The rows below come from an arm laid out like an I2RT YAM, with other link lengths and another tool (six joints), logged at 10 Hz.
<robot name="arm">
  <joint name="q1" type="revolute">
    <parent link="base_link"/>
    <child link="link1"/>
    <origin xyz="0 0 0.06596" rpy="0 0 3.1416"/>
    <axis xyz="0 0 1"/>
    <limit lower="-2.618" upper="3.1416"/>
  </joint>
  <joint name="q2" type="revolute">
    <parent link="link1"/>
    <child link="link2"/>
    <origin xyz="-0.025 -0.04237 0.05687" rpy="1.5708 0 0"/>
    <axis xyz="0 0 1"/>
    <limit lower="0" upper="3.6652"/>
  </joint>
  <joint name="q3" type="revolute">
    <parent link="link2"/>
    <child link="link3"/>
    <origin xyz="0.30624 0 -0.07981" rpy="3.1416 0 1.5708"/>
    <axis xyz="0 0 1"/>
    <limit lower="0" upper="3.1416"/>
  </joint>
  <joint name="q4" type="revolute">
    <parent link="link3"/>
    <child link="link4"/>
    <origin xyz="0.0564 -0.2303 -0.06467" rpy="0 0 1.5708"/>
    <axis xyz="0 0 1"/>
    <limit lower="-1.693" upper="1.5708"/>
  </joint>
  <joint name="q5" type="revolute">
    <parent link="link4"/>
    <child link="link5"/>
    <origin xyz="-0.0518 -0.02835 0.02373" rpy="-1.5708 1.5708 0"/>
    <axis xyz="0 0 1"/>
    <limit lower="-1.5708" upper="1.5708"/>
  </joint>
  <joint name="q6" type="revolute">
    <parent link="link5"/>
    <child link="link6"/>
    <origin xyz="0 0.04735 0.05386" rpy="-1.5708 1.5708 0"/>
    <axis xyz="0 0 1"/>
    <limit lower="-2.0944" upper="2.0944"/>
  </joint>
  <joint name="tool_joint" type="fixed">
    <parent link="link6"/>
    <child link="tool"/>
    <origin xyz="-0.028 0.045 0.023" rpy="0.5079 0 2.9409"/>
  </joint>
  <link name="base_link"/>
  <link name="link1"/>
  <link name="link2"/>
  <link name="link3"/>
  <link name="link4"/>
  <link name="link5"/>
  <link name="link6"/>
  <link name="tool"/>
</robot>
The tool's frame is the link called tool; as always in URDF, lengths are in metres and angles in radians.
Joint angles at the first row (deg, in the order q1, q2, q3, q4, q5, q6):
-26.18, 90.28, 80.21, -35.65, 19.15, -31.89
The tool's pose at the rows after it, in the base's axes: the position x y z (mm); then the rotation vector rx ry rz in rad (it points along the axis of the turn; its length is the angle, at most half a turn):
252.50 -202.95 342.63 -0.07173 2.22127 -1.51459
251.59 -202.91 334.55 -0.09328 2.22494 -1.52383
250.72 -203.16 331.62 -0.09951 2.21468 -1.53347
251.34 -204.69 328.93 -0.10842 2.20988 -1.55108
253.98 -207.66 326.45 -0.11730 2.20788 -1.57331
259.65 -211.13 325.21 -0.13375 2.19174 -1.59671
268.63 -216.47 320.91 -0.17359 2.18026 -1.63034
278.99 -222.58 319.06 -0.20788 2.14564 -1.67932
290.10 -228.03 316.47 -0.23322 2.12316 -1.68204
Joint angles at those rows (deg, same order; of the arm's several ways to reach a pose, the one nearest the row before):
-26.52, 90.61, 78.13, -34.55, 18.24, -32.41
-26.54, 90.48, 75.92, -32.77, 18.53, -33.28
-26.63, 90.19, 74.67, -31.28, 18.70, -33.88
-26.74, 90.41, 73.96, -30.12, 19.29, -34.57
-26.88, 91.20, 73.84, -29.12, 20.11, -35.28
-26.89, 92.22, 74.10, -27.58, 20.80, -36.48
-26.89, 94.09, 74.40, -25.61, 21.86, -38.58
-26.89, 95.94, 74.91, -22.58, 23.29, -41.14
-26.96, 97.81, 76.06, -20.81, 22.77, -42.66

